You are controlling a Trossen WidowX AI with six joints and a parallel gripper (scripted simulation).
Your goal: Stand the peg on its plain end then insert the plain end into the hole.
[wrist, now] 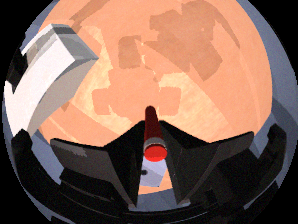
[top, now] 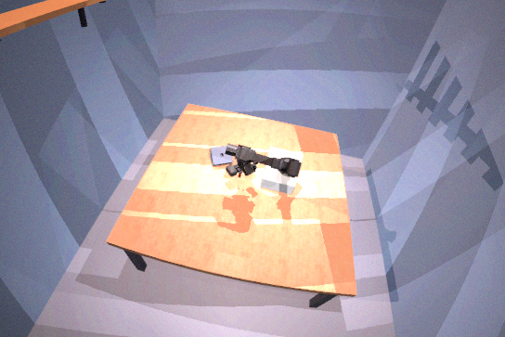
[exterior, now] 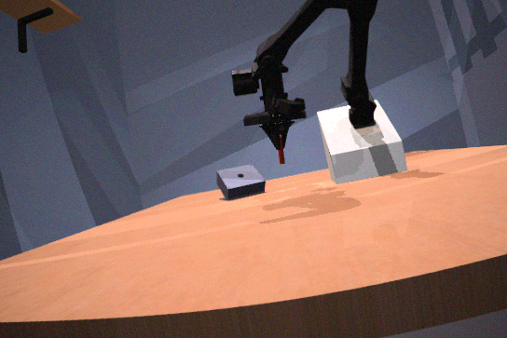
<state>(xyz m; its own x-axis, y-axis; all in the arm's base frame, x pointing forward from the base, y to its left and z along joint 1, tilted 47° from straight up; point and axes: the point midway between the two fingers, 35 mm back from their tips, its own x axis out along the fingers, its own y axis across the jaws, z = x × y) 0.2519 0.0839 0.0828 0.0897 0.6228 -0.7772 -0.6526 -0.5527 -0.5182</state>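
My gripper tip is now 16 cm short of the blue-grey sloped panel, 17 cm to the left of it and 8 cm above it. From my gripper tip the other things lie so: red peg 2 cm above.
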